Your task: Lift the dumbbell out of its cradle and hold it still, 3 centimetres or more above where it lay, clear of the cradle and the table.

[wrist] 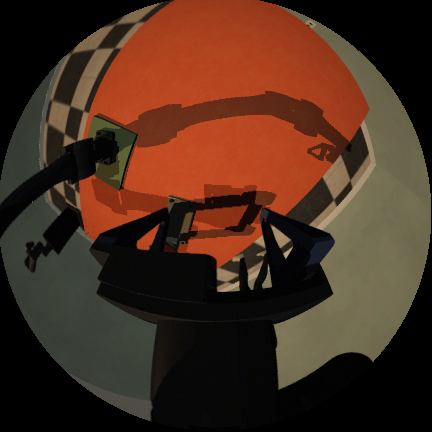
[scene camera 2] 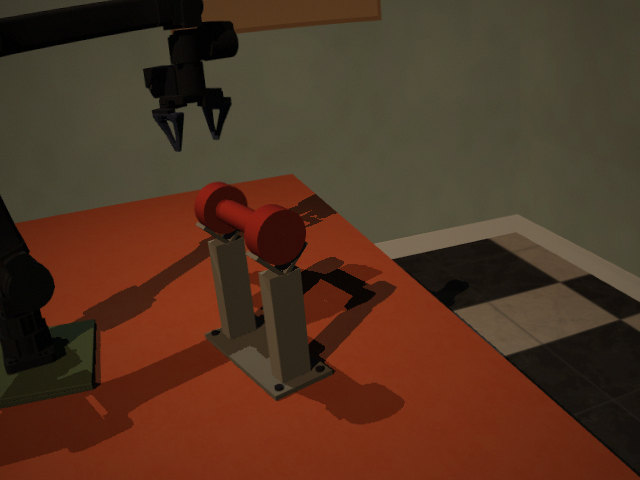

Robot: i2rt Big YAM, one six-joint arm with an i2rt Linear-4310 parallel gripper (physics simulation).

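Seen in the pictures: gripper, fingertip midpoint: [wrist: 214, 212] [scene camera 2: 197, 145]; arm's base, link origin: [wrist: 104, 146] [scene camera 2: 29, 352].
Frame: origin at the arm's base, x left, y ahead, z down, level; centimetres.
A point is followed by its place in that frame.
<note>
The red dumbbell [scene camera 2: 235, 215] {x -22.1, y 33.5, z -22.6 cm} lies across the two V-shaped tops of its grey cradle [scene camera 2: 287, 326] {x -31.9, y 35.4, z -8.3 cm} [wrist: 188, 220] {x -18.4, y 38.9, z 0.6 cm}, above the table. In the wrist view the cradle's base plate shows beside the left finger, and the dumbbell is almost wholly hidden by the gripper and finger. My gripper [scene camera 2: 197, 144] {x 8.0, y 38.6, z -27.3 cm} [wrist: 214, 212] {x 8.0, y 38.6, z -27.3 cm} is open and empty, with its fingers pointing down. In the scene view it hangs higher than the dumbbell, above and behind the dumbbell's far end, apart from it.
The orange-red table [scene camera 2: 439, 403] {x -48.3, y 49.3, z 1.4 cm} [wrist: 225, 55] {x 38.5, y 28.4, z 1.4 cm} carries the cradle and the arm's green base plate [scene camera 2: 77, 356] {x -6.2, y 7.7, z 0.2 cm} [wrist: 128, 152] {x 0.0, y 11.4, z 0.5 cm}. The table's right edge runs behind the cradle, with checkered floor [scene camera 2: 532, 315] beyond. A wall [scene camera 2: 439, 118] stands behind.
</note>
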